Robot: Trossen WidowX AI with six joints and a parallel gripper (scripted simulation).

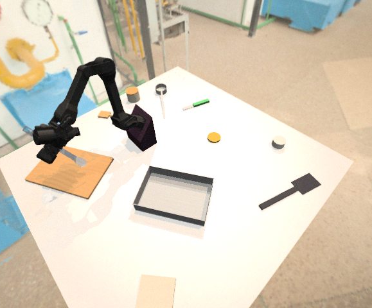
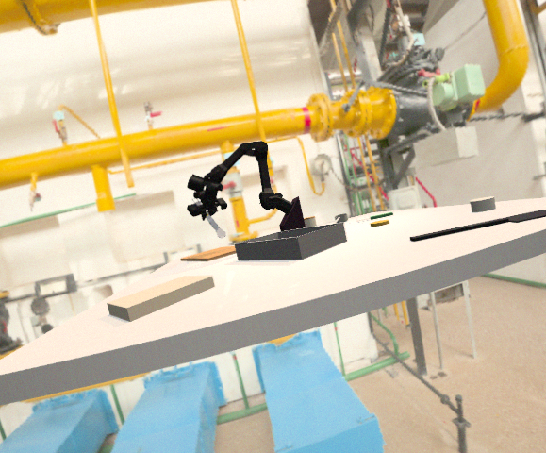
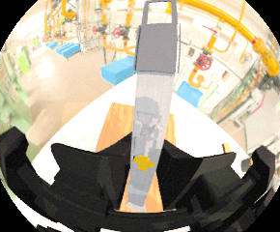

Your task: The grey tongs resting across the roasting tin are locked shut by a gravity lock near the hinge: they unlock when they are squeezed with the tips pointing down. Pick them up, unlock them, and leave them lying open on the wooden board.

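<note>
My gripper tip is now 10 mm to the right of the wooden board and 170 mm above it. Also, from my gripper tip: yellow lock piece (30 mm ahead, 10 mm to the left, 20 mm above); pale block (740 mm ahead, 50 mm to the right, 160 mm below); grey roasting tin (490 mm ahead, 280 mm to the left, 150 mm below).
</note>
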